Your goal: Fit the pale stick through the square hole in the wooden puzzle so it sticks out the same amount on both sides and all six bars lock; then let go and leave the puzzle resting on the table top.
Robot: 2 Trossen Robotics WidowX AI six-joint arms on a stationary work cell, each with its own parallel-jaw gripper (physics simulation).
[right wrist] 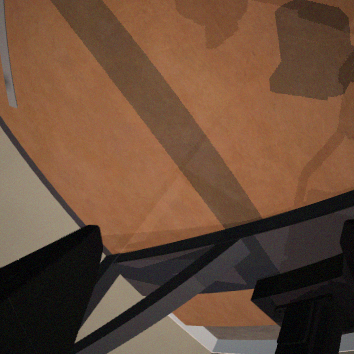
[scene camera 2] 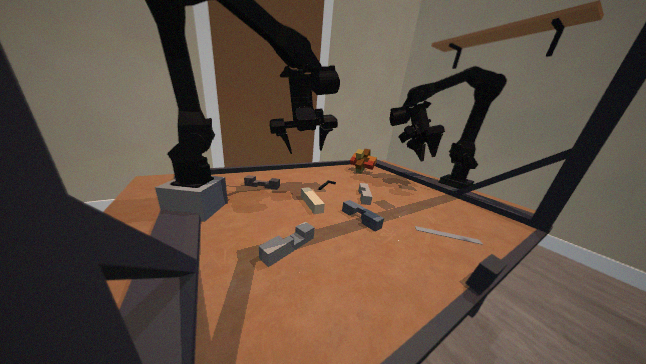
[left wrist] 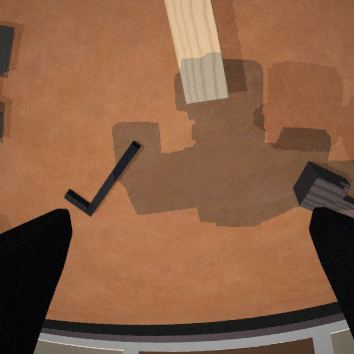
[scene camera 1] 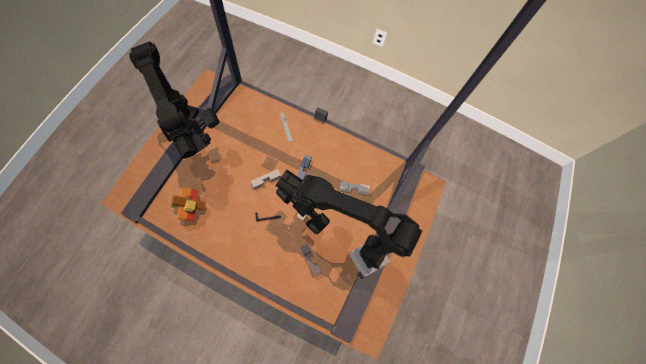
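The pale stick (scene camera 2: 312,200) (left wrist: 200,50) lies flat on the table top; in scene camera 1 the left arm mostly hides it. The wooden puzzle (scene camera 1: 190,205) (scene camera 2: 362,160), a cross-shaped cluster of orange, red, yellow and brown bars, stands at the left of the table in scene camera 1; its square hole cannot be made out. My left gripper (scene camera 2: 306,151) (left wrist: 194,222) is open and empty, above the table near the stick. My right gripper (scene camera 2: 428,158) (right wrist: 227,237) is open and empty, raised above the table on the puzzle's side, apart from it.
Loose notched bars lie about: whitish (scene camera 1: 266,179), blue-grey (scene camera 2: 372,219), light grey (scene camera 2: 274,249) and dark (scene camera 1: 313,266) (left wrist: 320,192). A black L-shaped key (scene camera 1: 270,218) (left wrist: 112,180) lies near the stick. A thin grey strip (scene camera 1: 286,127) (scene camera 2: 448,235) lies farther off. Dark frame beams border the table.
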